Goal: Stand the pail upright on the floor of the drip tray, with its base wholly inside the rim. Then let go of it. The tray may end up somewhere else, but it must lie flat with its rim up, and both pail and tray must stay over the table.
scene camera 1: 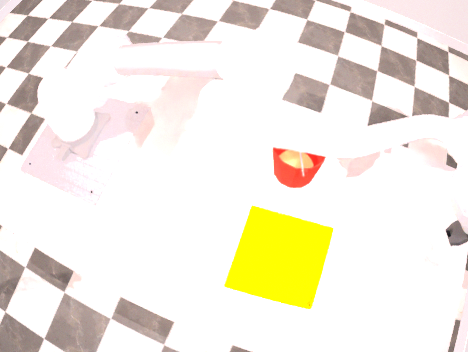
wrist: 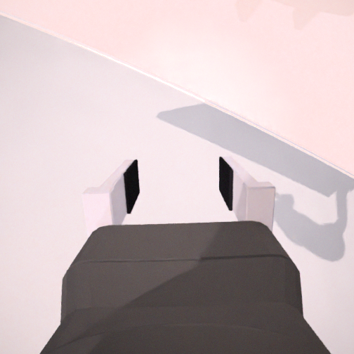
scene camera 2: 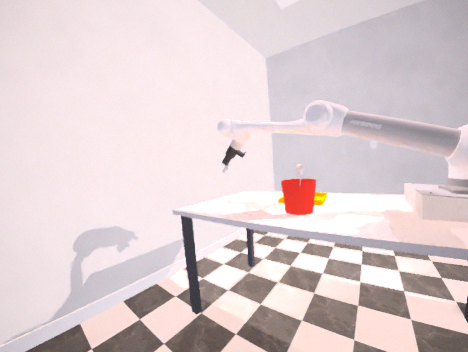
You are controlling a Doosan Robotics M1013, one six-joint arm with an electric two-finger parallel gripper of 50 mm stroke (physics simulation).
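Frame: origin at the arm's base, x ahead, y down, z left, level; millimetres.
Seen in the pictures: gripper, fingertip midpoint: [scene camera 2: 223, 171]; arm's base, link origin: [scene camera 1: 80, 131].
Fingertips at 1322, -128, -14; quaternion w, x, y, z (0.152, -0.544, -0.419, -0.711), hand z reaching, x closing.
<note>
Offsets run from my fingertips to a thing's top centre, as dx, dy, dz. Level surfaces: height alone.
The red pail @(-618, -24, +173) [scene camera 1: 294, 176] [scene camera 2: 299, 198] stands upright on the table beside the yellow drip tray @(-564, +188, -123) [scene camera 1: 279, 257] [scene camera 2: 321, 198], with its thin handle raised. The tray lies flat; in scene view 2 the pail partly hides it. In scene view 1 the arm covers part of the pail's top edge, and bright light hides the tray's rim detail. My gripper [scene camera 2: 225, 169] [wrist: 178, 174] is open and empty. It hangs tilted, high above the table and well to the left of the pail in scene view 2. Neither pail nor tray shows in the wrist view.
The white table @(dy +214) [scene camera 2: 210, 205] has its near edge just in front of the pail in scene view 2. The arm [scene camera 2: 280, 127] reaches across above the pail from its base at the right. A pale wall [scene camera 2: 125, 125] stands at the left, with the arm's shadow on it.
</note>
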